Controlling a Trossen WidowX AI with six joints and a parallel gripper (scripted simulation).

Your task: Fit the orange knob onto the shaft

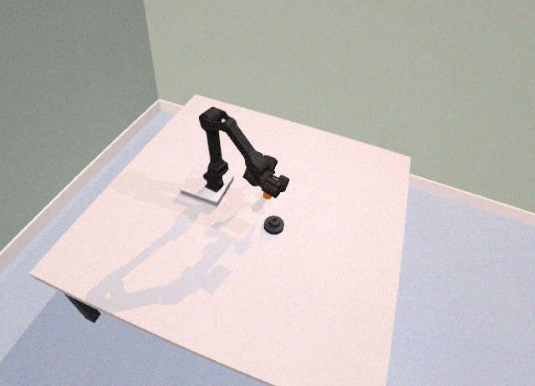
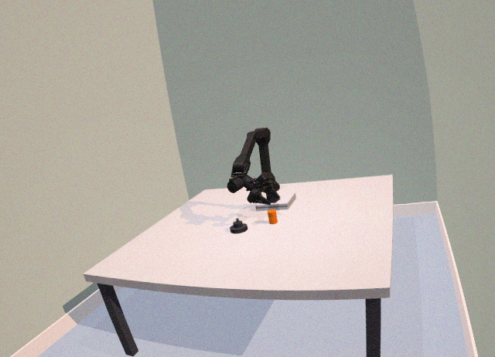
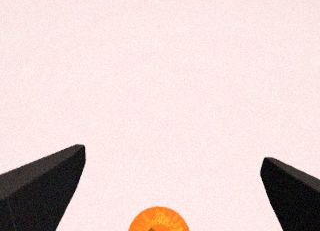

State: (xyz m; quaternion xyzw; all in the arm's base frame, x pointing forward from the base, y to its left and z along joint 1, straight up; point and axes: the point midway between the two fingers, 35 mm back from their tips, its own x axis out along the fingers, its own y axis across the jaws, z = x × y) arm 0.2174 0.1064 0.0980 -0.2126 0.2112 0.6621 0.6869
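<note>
Right now my gripper tip is 80 mm above the orange knob and 30 mm to the left of it. Round my gripper tip: round pedestal 160 mm to the right, 100 mm ahead, 80 mm below.
</note>
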